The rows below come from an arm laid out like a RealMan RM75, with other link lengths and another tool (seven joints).
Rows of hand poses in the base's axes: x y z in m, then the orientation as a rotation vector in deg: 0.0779 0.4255 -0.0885 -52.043 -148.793 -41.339; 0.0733 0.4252 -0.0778 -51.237 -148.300 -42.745; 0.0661 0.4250 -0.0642 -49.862 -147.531 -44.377; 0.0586 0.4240 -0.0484 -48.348 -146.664 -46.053; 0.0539 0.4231 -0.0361 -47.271 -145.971 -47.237; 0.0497 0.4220 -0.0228 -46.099 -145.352 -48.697; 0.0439 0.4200 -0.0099 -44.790 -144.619 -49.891; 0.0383 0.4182 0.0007 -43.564 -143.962 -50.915; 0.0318 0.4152 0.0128 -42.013 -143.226 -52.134; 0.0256 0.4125 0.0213 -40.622 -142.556 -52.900; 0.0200 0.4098 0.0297 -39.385 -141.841 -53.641; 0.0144 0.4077 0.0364 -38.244 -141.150 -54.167; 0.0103 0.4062 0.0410 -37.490 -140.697 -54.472; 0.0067 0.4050 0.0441 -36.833 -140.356 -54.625; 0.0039 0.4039 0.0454 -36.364 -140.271 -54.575
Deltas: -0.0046 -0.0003 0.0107 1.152 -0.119 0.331; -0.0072 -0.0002 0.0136 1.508 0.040 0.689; -0.0075 -0.0010 0.0158 1.603 0.083 0.776; -0.0047 -0.0009 0.0123 1.171 0.109 0.553; -0.0042 -0.0011 0.0133 1.310 -0.091 0.561; -0.0058 -0.0020 0.0129 1.240 0.106 0.714; -0.0056 -0.0018 0.0106 1.097 0.099 0.685; -0.0065 -0.0030 0.0121 1.306 0.058 0.875; -0.0062 -0.0027 0.0085 0.994 0.188 0.859; -0.0056 -0.0027 0.0084 0.972 0.228 0.759; -0.0056 -0.0021 0.0067 0.824 0.295 0.741; -0.0041 -0.0015 0.0046 0.520 0.205 0.500; -0.0036 -0.0012 0.0031 0.367 0.180 0.460; -0.0028 -0.0011 0.0013 0.104 0.062 0.354
